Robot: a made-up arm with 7 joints.
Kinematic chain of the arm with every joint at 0, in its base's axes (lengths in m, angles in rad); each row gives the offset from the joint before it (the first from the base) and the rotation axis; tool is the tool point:
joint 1: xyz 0 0 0.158 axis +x
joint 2: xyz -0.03 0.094 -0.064 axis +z
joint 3: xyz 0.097 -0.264 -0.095 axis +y
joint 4: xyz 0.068 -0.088 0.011 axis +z
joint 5: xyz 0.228 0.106 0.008 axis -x
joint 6: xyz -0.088 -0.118 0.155 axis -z
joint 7: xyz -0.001 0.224 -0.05 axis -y
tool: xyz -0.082 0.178 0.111
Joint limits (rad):
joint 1: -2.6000..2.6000
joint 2: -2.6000..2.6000
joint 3: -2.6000..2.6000
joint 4: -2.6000..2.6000
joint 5: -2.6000..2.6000
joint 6: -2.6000..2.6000
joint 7: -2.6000..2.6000
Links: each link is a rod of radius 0.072 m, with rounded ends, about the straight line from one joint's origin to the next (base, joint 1, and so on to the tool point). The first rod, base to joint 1, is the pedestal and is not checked.
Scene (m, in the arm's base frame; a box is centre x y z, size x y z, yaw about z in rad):
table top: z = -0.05
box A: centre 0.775 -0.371 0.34 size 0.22 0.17 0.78 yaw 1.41
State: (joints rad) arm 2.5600 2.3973 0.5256 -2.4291 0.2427 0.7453 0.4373
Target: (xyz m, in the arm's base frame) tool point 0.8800 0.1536 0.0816
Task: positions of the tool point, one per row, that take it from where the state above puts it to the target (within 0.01 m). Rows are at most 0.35 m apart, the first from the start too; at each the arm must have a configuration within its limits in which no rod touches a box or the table.
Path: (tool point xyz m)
1: 0.4957 -0.4493 0.8942
2: 0.5913 -0.1667 0.9531
3: 0.6699 0.1081 0.9005
4: 0.7309 0.3330 0.7556
5: 0.7755 0.4819 0.5506
6: 0.8563 0.3388 0.5187
7: 0.9112 0.2182 0.4158
8: 0.9233 0.1508 0.2582
9: 0.8800 0.1536 0.0816

